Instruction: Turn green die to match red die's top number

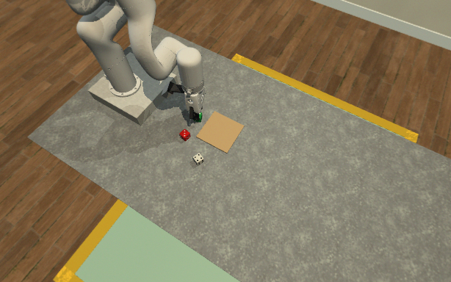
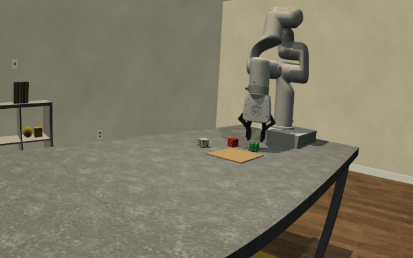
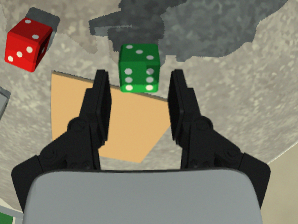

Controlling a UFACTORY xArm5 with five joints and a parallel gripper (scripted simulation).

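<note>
My hand is 4 cm above the green die. Round my hand: red die: 10 cm to the right, 4 cm below; then tan mat: 11 cm ahead, 5 cm below, 1 cm to the right; then white die: 16 cm to the right, 10 cm ahead, 4 cm below.
</note>
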